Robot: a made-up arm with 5 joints.
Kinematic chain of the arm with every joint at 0, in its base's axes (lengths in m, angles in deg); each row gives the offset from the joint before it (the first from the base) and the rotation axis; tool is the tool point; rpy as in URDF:
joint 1: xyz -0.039 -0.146 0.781 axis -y
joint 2: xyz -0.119 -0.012 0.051 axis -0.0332 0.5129 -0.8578
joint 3: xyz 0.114 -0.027 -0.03 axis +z
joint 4: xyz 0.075 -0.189 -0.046 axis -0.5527 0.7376 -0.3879
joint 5: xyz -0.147 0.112 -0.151 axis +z
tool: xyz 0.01 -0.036 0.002 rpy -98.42 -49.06 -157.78
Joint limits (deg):
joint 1: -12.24..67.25
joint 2: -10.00..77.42
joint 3: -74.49..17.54
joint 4: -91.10..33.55
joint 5: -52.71..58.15
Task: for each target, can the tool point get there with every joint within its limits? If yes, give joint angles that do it. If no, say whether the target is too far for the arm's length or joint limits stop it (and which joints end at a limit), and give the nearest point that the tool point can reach.
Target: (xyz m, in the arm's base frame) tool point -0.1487 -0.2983 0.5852
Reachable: yes | joints 9.11 13.48 -2.48 -1.81 -22.38
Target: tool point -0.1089 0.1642 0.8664
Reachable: no: joint limits stop it (at a limit: joint 1, joint 2, joint 4, joint 5) | nearest point -0.2323 -0.0563 0.7378 | short by 0.283 m
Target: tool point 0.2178 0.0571 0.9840
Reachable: no: joint limits stop it (at a limit: joint 1, joint 2, joint 3, joint 4) | nearest point 0.1186 -0.1596 0.7906 | short by 0.307 m
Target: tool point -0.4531 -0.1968 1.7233
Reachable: no: too far | nearest point -0.3712 -0.1784 0.8226 | short by 0.905 m
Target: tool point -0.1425 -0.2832 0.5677
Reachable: yes | joints 0.38 20.14 -3.68 -42.90 -26.78
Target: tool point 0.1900 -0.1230 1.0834
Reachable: no: joint limits stop it (at a limit: joint 1, joint 2, joint 3, joint 4) | nearest point 0.1144 -0.1591 0.7919 | short by 0.303 m
